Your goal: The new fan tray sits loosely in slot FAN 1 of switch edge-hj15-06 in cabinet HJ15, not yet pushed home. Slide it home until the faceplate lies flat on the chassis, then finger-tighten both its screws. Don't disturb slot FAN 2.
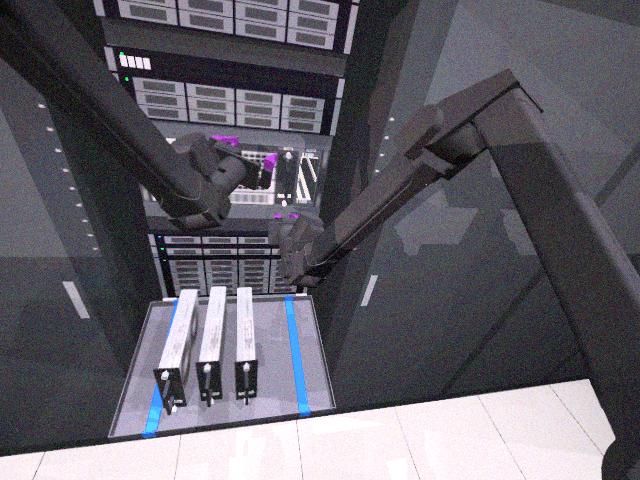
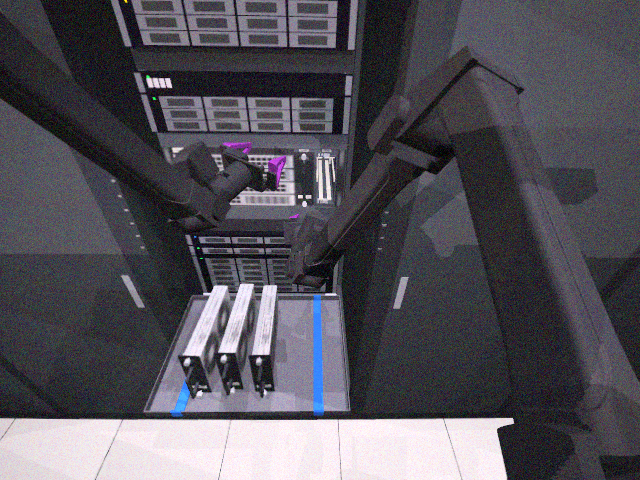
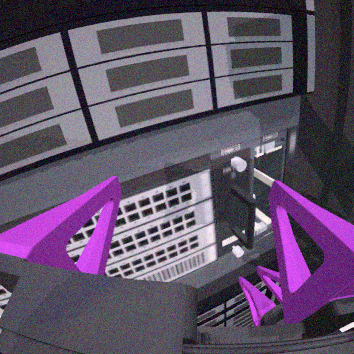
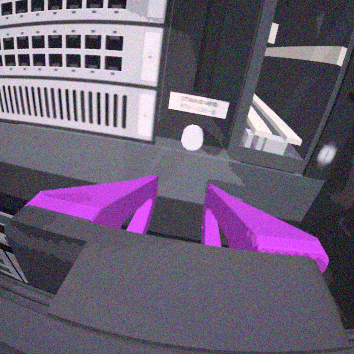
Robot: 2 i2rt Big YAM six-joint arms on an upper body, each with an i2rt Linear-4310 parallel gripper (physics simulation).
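The fan tray in slot FAN 1 shows its dark faceplate with an upright handle. Whether it lies flat on the chassis is hard to tell. Its white top screw and bottom screw are visible. My right gripper is partly open and empty, just below the bottom screw, not touching it. My left gripper is wide open and empty, in front of the port cards left of the tray.
Slot FAN 2, right of the tray, is an open bay with pale rails. Port cards fill the switch to the left. Below, three fan trays stand on a grey shelf with blue strips.
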